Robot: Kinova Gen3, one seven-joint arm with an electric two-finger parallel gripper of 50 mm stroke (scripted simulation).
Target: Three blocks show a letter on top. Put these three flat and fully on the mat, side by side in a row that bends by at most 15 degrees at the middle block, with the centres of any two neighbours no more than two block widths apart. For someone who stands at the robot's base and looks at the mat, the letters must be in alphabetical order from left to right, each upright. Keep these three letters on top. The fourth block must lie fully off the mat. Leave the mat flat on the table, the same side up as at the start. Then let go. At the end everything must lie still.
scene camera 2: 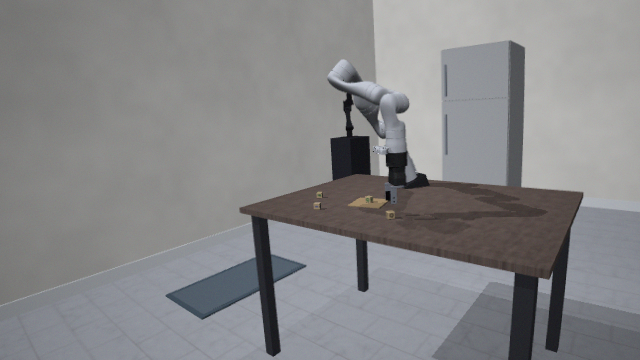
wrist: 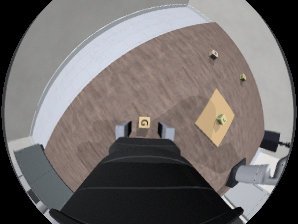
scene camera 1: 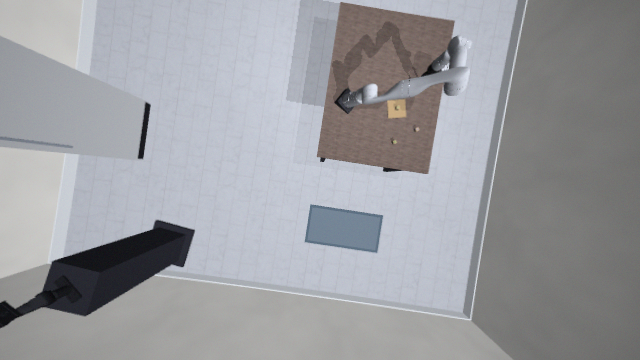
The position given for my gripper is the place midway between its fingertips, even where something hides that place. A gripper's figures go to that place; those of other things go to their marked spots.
My gripper (wrist: 144, 127) is 18 cm from the lens. A mat (wrist: 207, 122) is 30 cm from the lens.
